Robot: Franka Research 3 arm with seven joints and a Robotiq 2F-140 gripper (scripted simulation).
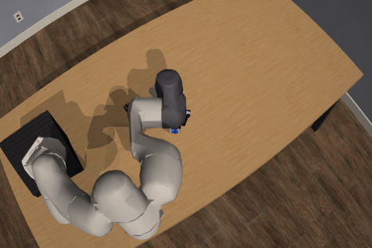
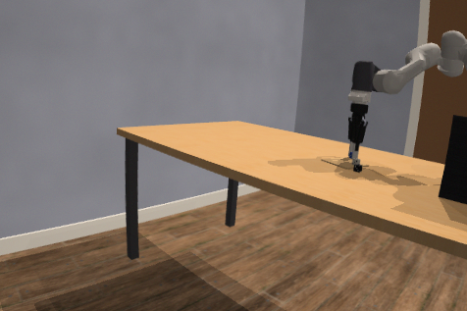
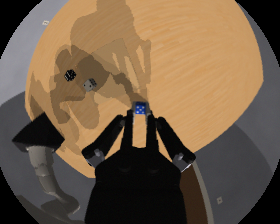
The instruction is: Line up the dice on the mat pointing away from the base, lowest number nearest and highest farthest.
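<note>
The blue die is 2 cm below my hand. Also, from my hand: white die 13 cm to the left, 6 cm behind, 2 cm below; then thin tan mat 13 cm to the left, 3 cm below, 1 cm behind; then black die 21 cm to the left, 9 cm behind, 2 cm below.
</note>
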